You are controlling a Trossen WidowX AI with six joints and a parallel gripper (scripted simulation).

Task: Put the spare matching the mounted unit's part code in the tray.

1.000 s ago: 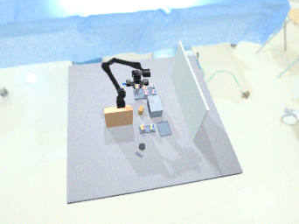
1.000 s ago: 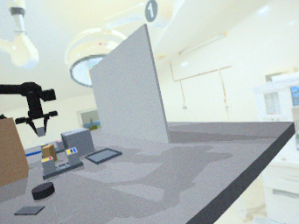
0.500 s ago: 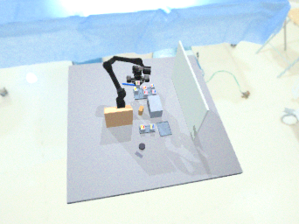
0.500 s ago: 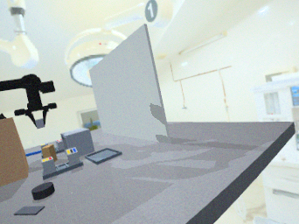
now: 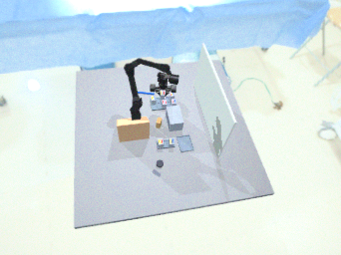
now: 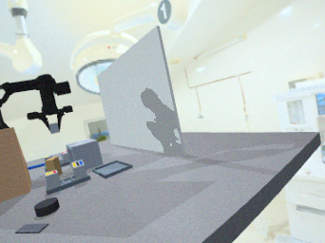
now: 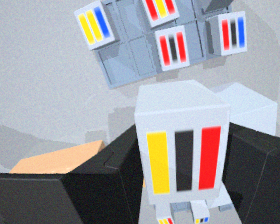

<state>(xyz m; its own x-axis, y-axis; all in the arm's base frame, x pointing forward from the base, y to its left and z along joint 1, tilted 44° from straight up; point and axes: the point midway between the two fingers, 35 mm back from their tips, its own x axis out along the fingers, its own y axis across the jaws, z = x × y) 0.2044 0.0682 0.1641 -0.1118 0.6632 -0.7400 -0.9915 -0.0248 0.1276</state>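
Right now the grey-blue tray is 15 cm ahead of my gripper tip, 31 cm to the right of it and 16 cm below it. Round my gripper tip: white spare block 2 cm above; then tan block 3 cm behind, 15 cm to the right, 13 cm below; then grey mounted unit 9 cm ahead, 11 cm to the right, 12 cm below.
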